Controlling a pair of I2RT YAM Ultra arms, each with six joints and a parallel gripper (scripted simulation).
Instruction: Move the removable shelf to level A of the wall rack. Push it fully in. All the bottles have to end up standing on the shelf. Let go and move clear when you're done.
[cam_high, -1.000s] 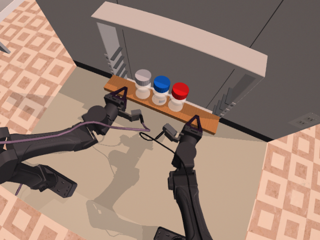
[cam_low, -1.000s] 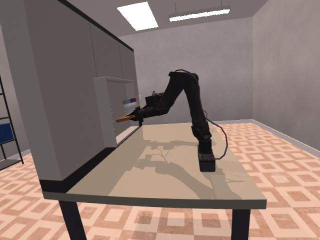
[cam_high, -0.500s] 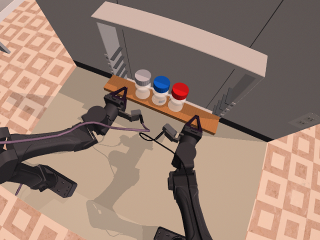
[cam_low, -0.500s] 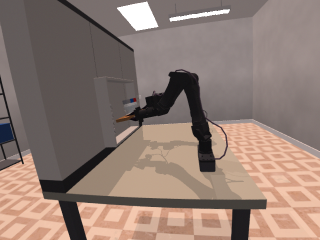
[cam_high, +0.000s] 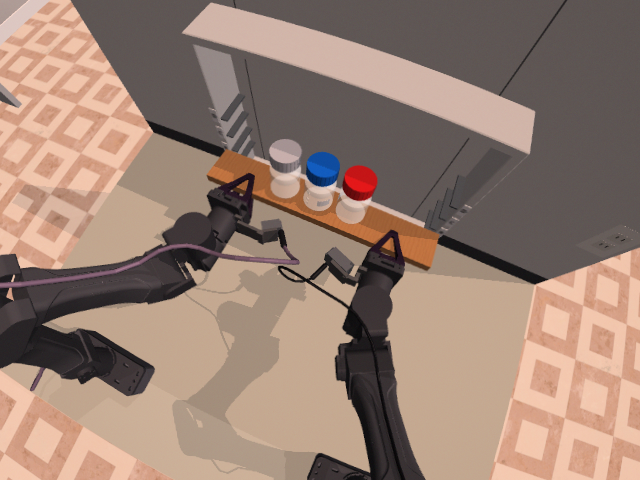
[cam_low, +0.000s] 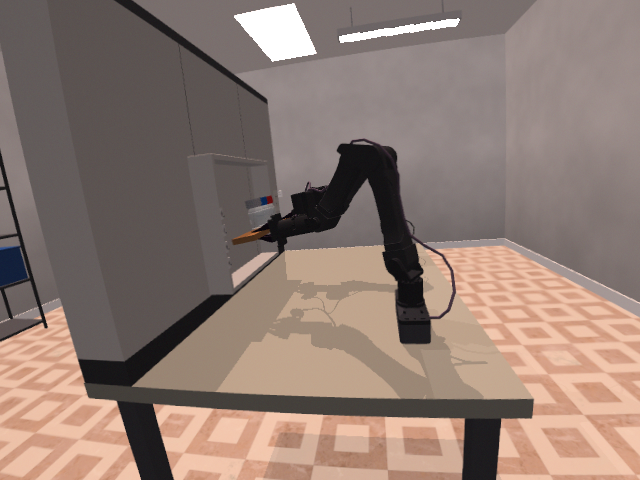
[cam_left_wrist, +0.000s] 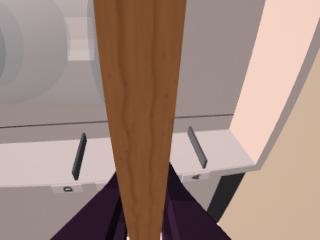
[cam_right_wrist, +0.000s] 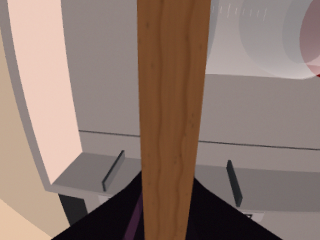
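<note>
Now: the grey-capped bottle 7 cm to the right of my left hand, 6 cm above it and 2 cm ahead of it. Round my left hand: blue-capped bottle 14 cm to the right, 5 cm above, 2 cm ahead; shelf 15 cm to the right, 1 cm ahead; white wall rack 15 cm to the right, 10 cm ahead, 5 cm above.
My right gripper is now 2 cm short of the red-capped bottle, 9 cm to the right of it and 6 cm below it. From my right hand the other things lie so: blue-capped bottle 1 cm ahead, 16 cm to the left, 6 cm above; then shelf 15 cm to the left; then white wall rack 10 cm ahead, 15 cm to the left, 5 cm above.
</note>
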